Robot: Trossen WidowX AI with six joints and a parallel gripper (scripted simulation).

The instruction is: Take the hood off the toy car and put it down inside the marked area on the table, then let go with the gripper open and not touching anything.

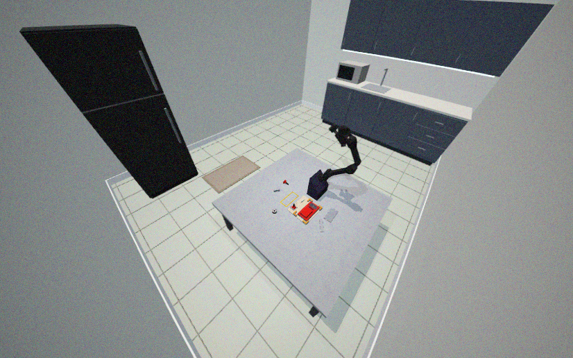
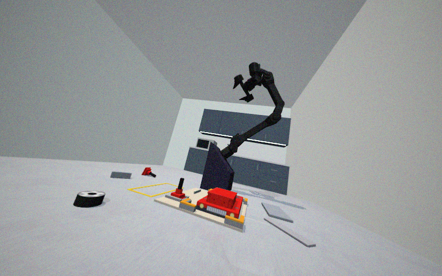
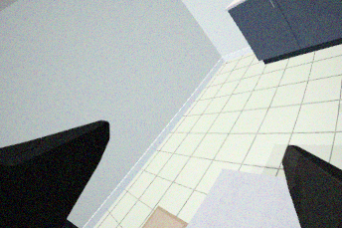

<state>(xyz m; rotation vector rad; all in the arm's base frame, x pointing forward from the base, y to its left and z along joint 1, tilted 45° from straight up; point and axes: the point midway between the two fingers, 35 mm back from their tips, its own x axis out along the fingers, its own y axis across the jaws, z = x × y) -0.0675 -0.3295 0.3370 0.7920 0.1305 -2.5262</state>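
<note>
Now: gripper tip 600 mm above the red hood, 440 mm short of it and 120 mm to the right of it. The rest, counted from my gripper tip: black wheel (640 mm below, 620 mm ahead, 100 mm to the right).
</note>
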